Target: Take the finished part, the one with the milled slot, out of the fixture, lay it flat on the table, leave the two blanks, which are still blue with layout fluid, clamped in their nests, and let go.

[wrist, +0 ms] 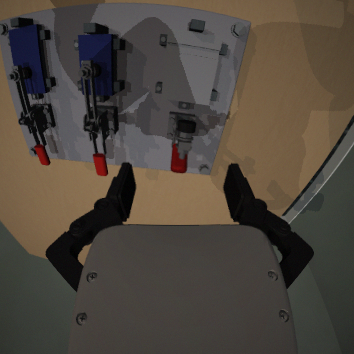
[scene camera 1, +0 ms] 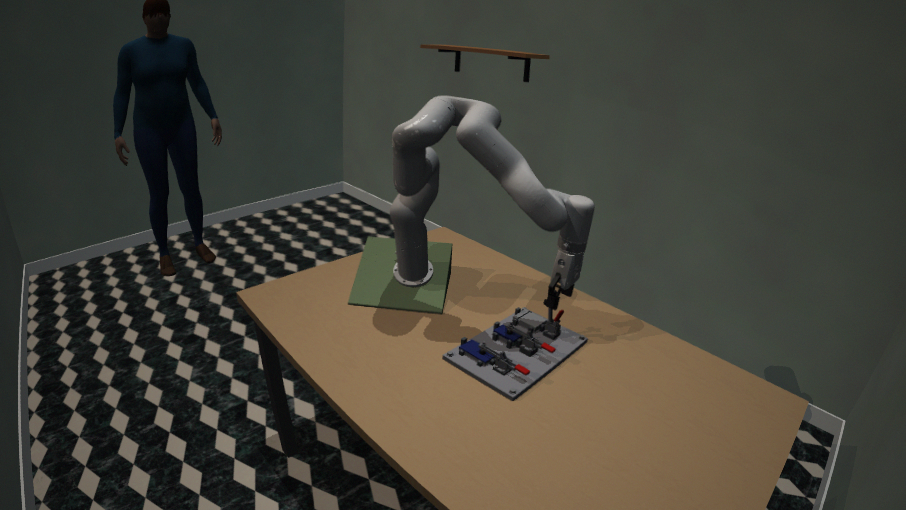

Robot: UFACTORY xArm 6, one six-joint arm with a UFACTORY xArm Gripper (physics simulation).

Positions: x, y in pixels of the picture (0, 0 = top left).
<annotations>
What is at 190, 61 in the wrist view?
A finished part.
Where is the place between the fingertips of the gripper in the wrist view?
179, 174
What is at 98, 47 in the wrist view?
A blue blank.
</annotations>
